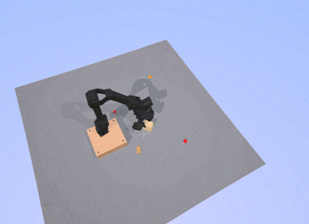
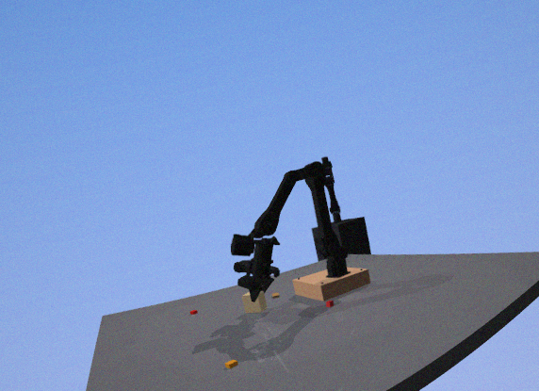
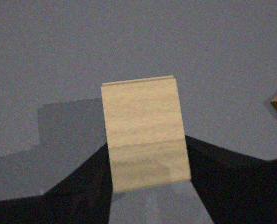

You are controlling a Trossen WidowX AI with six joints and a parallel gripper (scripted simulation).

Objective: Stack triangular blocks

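Now: gripper tip 1 cm to the right of the triangular block and 1 cm below it. Round my gripper tip: tan piece 14 cm behind, 10 cm to the right, 4 cm below; orange piece 29 cm ahead, 34 cm to the left, 4 cm below.
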